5 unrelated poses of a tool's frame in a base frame.
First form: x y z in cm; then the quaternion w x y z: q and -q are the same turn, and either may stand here.
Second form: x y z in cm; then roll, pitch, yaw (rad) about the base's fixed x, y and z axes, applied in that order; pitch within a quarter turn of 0, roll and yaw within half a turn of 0. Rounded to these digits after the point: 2 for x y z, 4 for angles.
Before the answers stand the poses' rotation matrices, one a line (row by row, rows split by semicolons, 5 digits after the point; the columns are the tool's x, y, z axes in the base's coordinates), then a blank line. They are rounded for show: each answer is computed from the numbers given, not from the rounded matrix.
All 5 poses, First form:
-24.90, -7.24, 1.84, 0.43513, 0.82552, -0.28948, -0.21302
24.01, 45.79, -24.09, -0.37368, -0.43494, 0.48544, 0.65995
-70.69, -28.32, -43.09, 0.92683, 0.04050, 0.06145, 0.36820
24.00, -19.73, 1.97, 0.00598, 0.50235, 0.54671, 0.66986
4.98, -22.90, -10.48, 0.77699, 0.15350, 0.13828, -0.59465
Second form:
0.74165 -0.29256 -0.60363; -0.66333 -0.45373 -0.59509; -0.09978 0.84175 -0.53057
-0.34238 0.07095 -0.93688; -0.91550 -0.24942 0.31568; -0.21128 0.96579 0.15035
0.72131 -0.67754 0.14373; 0.68749 0.72558 -0.02982; -0.08408 0.12032 0.98917
-0.49522 0.54127 0.67955; 0.55729 -0.40214 0.72643; 0.66647 0.73845 -0.10250
0.25454 0.96652 0.03233; -0.88162 0.24566 -0.40299; -0.39744 0.07408 0.91463

-24.90, -7.24, 1.84, 2.1332, 0.0999, -0.7297
24.01, 45.79, -24.09, 1.4164, 0.2129, -1.9287
-70.69, -28.32, -43.09, 0.1210, 0.0842, 0.7614
24.00, -19.73, 1.97, 1.7087, -0.7295, 2.2973
4.98, -22.90, -10.48, 0.0808, 0.4087, -1.2897

